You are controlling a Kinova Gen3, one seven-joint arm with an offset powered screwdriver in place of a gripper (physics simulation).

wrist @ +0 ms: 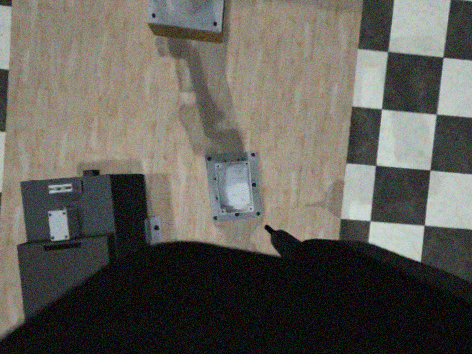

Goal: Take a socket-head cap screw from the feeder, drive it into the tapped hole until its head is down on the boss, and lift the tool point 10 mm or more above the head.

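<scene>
My screwdriver (268, 229) reaches out of the black tool body at the lower middle of the wrist view. Its dark tip shows just off the lower right corner of the grey metal housing. Whether a screw sits on the tip is too small and dark to tell. The housing (212, 192) has a flange with several dark holes around a raised, shiny middle. Which hole is the tapped one on the boss, I cannot tell. The dark grey feeder (96, 205) stands at the left, with a slotted light insert (60, 188) on top. Its lower part is hidden behind the tool body.
A metal-topped block (186, 31) with tan sides stands at the top edge, partly cut off. A small grey tab (156, 235) with a dark hole sits at the feeder's right side. Wood table top (300, 100) lies between them. Checkered floor (412, 82) shows beyond its right edge.
</scene>
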